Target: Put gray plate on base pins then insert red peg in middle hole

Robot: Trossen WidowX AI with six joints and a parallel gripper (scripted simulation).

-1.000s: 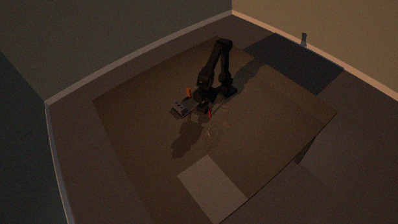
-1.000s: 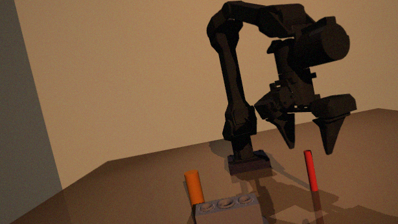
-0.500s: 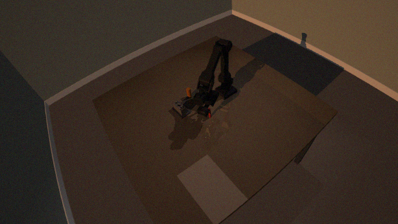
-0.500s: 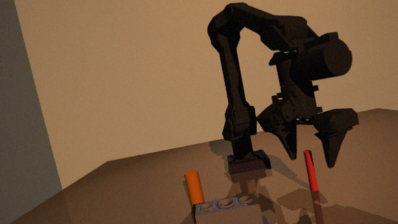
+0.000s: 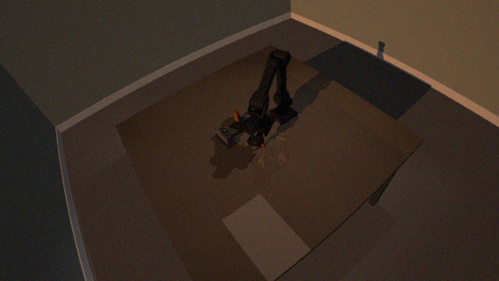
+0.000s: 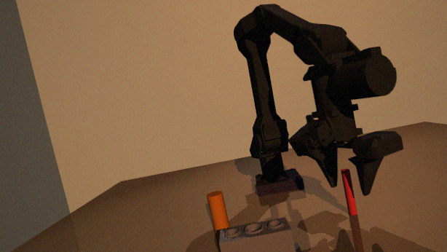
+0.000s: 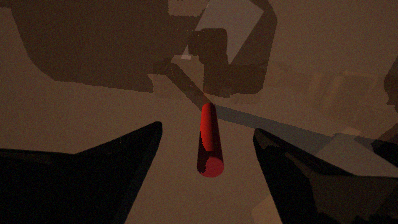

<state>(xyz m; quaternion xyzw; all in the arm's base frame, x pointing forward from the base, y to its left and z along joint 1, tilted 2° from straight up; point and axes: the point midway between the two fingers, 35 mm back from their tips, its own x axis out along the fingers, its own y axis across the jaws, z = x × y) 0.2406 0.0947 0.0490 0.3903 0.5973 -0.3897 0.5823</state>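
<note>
The red peg is right at my gripper tip. Also, from my gripper tip: orange cylinder: 2 cm behind, 23 cm to the right; then gray plate: 10 cm ahead, 18 cm to the right; then base: 10 cm ahead, 18 cm to the right, 3 cm below.
</note>
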